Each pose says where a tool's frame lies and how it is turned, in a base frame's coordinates. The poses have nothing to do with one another.
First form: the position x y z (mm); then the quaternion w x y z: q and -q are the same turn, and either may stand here.
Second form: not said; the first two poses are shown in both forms.
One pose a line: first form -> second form
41 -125 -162 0.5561 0.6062 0.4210 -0.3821 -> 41 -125 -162 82.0 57.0 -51.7
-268 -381 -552 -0.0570 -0.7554 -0.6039 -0.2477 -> -268 -381 -552 131.3 104.9 43.0
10 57 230 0.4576 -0.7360 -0.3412 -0.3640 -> 10 57 230 -103.9 -48.2 -51.4
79 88 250 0.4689 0.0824 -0.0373 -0.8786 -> 79 88 250 11.6 -5.2 -123.4
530 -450 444 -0.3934 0.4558 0.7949 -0.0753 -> 530 -450 444 -66.3 -115.6 10.9
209 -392 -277 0.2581 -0.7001 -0.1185 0.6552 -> 209 -392 -277 -108.8 -18.4 101.8
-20 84 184 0.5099 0.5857 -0.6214 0.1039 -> -20 84 184 80.8 -85.7 14.3
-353 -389 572 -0.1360 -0.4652 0.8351 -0.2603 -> -353 -389 572 77.2 -138.5 43.2
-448 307 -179 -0.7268 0.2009 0.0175 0.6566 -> -448 307 -179 -25.4 -2.2 -82.9
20 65 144 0.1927 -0.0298 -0.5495 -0.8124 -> 20 65 144 -4.8 -88.4 -130.6
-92 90 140 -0.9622 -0.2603 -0.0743 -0.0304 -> -92 90 140 30.2 8.6 3.5
